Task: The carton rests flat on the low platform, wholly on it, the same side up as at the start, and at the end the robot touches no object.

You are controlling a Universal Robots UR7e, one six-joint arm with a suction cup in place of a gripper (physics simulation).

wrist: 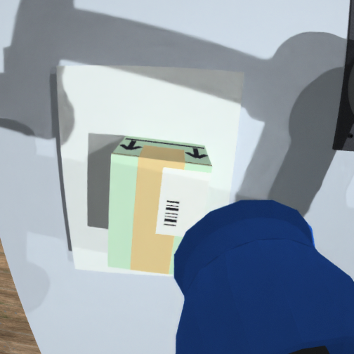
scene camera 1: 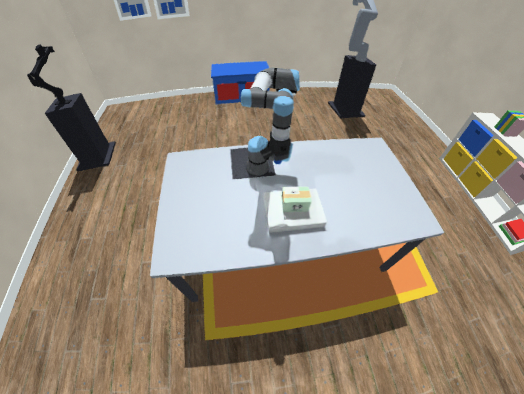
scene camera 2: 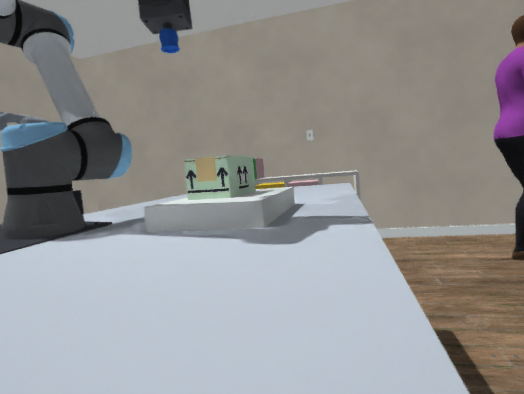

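Seen in the pictures: hand, its tool point: [scene camera 1: 277,161] [scene camera 2: 170,49]; arm's base, origin of its link: [scene camera 1: 257,166] [scene camera 2: 45,230].
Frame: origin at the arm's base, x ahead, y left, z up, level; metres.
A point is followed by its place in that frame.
The pale green carton [scene camera 1: 296,201] @(z 0.127, x 0.415, y 0.115 m) [scene camera 2: 207,178] @(z 0.083, x 0.358, y 0.061 m) [wrist: 121,210], with an orange tape band and a white barcode label on top, rests flat on the low white platform [scene camera 1: 297,222] @(z 0.038, x 0.490, y 0.109 m) [scene camera 2: 205,217] @(z 0.013, x 0.380, y -0.036 m) [wrist: 150,100]. Its side arrows point up in the scene camera 2 view. White platform surface shows around it, and no side of it is seen hanging over the rim. My blue suction cup [scene camera 1: 278,161] [scene camera 2: 170,49] [wrist: 245,225] is open and holds nothing. It hangs high above the table, well apart from the carton. In the wrist view it covers one corner of the carton.
The grey table [scene camera 1: 210,215] @(z -0.010, x 0.311, y -0.347 m) [scene camera 2: 210,310] @(z -0.009, x 0.497, y -0.360 m) carries the arm's base on a dark plate [scene camera 1: 240,167] @(z -0.001, x -0.021, y -0.113 m). A person in purple [scene camera 2: 510,105] stands beyond the table. A blue cabinet [scene camera 1: 240,70], two dark pedestals with arms and a shelf unit stand around the room.
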